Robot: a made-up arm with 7 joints. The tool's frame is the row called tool. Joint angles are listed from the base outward.
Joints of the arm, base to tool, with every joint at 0 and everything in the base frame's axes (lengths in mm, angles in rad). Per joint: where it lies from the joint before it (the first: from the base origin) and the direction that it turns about. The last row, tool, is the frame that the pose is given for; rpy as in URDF.
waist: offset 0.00 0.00 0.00 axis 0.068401 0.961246 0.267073
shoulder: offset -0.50 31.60 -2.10 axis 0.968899 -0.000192 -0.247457
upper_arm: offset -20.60 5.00 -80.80 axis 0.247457 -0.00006 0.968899
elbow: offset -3.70 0.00 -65.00 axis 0.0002 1 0.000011
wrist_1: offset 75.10 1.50 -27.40 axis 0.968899 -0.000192 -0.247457
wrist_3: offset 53.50 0.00 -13.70 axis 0.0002 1 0.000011
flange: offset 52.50 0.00 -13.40 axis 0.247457 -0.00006 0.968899
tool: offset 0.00 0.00 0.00 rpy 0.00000 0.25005 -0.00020
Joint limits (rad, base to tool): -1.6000..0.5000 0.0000..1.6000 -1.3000..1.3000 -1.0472..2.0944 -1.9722..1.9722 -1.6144..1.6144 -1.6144..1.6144
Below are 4 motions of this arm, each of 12 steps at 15 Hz.
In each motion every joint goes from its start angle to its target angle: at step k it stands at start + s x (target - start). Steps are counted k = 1, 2, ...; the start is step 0. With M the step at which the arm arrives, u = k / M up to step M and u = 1 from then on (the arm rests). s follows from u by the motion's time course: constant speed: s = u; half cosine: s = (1 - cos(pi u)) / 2; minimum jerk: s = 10 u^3 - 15 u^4 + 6 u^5.
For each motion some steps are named. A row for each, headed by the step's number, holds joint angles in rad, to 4 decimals.
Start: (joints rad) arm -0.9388 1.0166 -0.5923 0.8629 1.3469 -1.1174 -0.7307
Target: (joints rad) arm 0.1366 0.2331 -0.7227 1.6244 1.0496 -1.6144 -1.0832
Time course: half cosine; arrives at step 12
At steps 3, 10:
3: -0.7813 0.9019 -0.6114 0.9744 1.3034 -1.1902 -0.7823
10: 0.0646 0.2856 -0.7140 1.5734 1.0695 -1.5811 -1.0596

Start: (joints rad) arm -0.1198 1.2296 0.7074 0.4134 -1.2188 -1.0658 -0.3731
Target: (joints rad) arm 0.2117 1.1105 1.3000 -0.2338 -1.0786 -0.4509 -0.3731
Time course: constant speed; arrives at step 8
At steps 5, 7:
5: 0.0874 1.1552 1.0778 0.0089 -1.1312 -0.6815 -0.3731
7: 0.1703 1.1254 1.2259 -0.1529 -1.0961 -0.5278 -0.3731

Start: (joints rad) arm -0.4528 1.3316 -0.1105 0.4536 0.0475 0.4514 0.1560
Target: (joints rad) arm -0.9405 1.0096 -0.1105 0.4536 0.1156 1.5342 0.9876
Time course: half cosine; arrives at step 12
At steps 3, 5, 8, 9, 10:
3: -0.5242 1.2844 -0.1105 0.4536 0.0575 0.6100 0.2778
5: -0.6335 1.2123 -0.1105 0.4536 0.0727 0.8527 0.4642
8: -0.8186 1.0901 -0.1105 0.4536 0.0986 1.2635 0.7797
9: -0.8691 1.0568 -0.1105 0.4536 0.1056 1.3756 0.8658
10: -0.9078 1.0312 -0.1105 0.4536 0.1110 1.4617 0.9319

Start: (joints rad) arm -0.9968 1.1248 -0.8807 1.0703 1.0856 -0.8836 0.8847
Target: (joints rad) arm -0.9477 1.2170 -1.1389 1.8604 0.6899 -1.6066 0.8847
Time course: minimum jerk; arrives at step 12
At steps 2, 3, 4, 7, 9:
2: -0.9951 1.1281 -0.8899 1.0983 1.0716 -0.9093 0.8847
3: -0.9917 1.1343 -0.9074 1.1521 1.0446 -0.9584 0.8847
4: -0.9865 1.1442 -0.9349 1.2361 1.0026 -1.0353 0.8847
7: -0.9647 1.1850 -1.0494 1.5865 0.8271 -1.3560 0.8847
9: -0.9528 1.2075 -1.1122 1.7786 0.7309 -1.5318 0.8847

